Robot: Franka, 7 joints.
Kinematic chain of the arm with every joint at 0, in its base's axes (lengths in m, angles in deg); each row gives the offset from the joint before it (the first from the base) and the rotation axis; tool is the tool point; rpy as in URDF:
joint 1: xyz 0 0 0.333 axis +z
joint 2: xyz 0 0 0 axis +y
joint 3: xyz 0 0 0.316 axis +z
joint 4: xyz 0.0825 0 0 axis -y
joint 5: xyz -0.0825 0 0.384 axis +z
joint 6: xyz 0 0 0 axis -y
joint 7: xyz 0.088 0 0 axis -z
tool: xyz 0 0 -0.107 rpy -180 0 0
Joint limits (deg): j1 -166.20..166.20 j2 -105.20..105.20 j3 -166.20..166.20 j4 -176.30..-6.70 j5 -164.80..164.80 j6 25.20..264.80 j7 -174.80..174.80
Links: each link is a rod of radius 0.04 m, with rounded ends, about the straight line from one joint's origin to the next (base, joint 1, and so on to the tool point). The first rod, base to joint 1, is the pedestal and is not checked.
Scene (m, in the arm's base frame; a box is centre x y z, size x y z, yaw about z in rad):
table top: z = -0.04
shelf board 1: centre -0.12 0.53 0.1 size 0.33 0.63 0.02 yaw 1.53
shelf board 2: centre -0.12 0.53 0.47 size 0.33 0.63 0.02 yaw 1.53
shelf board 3: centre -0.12 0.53 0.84 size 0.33 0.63 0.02 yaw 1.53
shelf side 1: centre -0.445 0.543 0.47 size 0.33 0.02 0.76 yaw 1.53
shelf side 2: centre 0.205 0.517 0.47 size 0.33 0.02 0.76 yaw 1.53
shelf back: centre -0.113 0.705 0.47 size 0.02 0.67 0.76 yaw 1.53
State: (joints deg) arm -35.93 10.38 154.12 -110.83 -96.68 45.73 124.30
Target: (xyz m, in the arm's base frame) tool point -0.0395 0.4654 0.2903
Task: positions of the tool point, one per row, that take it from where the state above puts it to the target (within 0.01 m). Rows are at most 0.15 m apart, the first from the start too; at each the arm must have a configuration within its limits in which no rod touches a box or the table.
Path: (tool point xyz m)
1: -0.0679 0.3510 0.6731
2: -0.0616 0.2581 0.6689
3: -0.1215 0.2758 0.5569
4: -0.1346 0.2682 0.4427
5: -0.1065 0.2385 0.3481
6: -0.0506 0.1933 0.2903
7: -0.0680 0.2767 0.2751
8: -0.0647 0.3704 0.2746
9: -0.0395 0.4654 0.2903

